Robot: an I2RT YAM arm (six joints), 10 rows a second.
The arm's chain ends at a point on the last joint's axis. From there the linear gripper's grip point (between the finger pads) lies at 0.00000 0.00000 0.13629 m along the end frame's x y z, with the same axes.
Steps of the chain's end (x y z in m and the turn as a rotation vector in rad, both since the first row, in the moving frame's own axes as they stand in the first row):
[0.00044 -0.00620 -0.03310 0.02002 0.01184 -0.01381]
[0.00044 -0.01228 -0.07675 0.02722 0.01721 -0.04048]
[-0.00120 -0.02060 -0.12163 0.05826 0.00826 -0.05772]
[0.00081 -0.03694 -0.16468 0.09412 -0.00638 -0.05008]
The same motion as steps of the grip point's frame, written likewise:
[0.00203 -0.00894 -0.03314 0.02002 0.01184 -0.01381]
[0.00271 -0.01604 -0.07682 0.02722 0.01721 -0.04048]
[-0.00030 -0.02856 -0.12187 0.05826 0.00826 -0.05772]
[-0.00038 -0.04972 -0.16529 0.09412 -0.00638 -0.05008]

